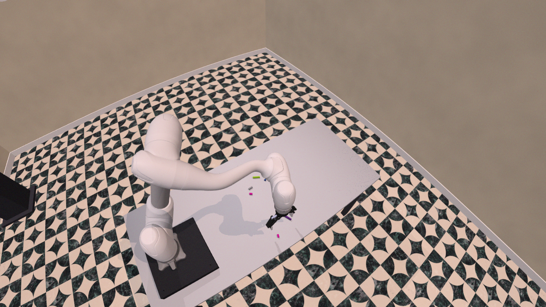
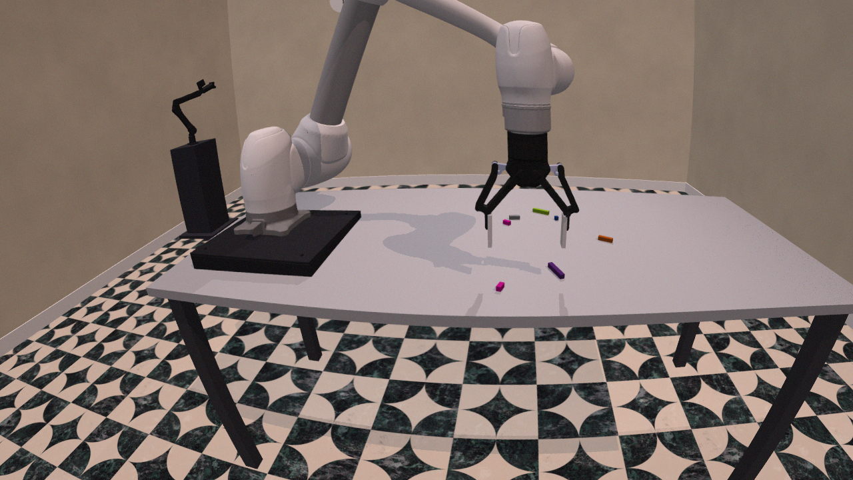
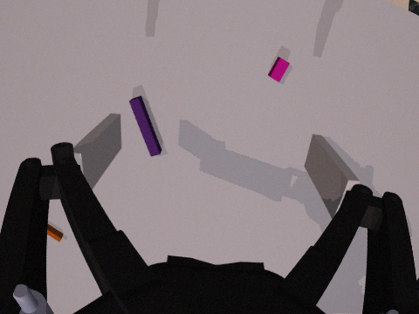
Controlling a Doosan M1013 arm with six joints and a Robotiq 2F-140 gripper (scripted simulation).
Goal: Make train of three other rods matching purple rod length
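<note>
The small blue rod lies 11 cm ahead of my hand, 33 cm to the left of it and 7 cm below it. The rest, counted from my hand: grey rod 1 cm behind, 34 cm to the left, 7 cm below; purple rod 7 cm ahead, 2 cm to the left, 7 cm below; orange rod 22 cm ahead, 19 cm to the left, 7 cm below.
</note>
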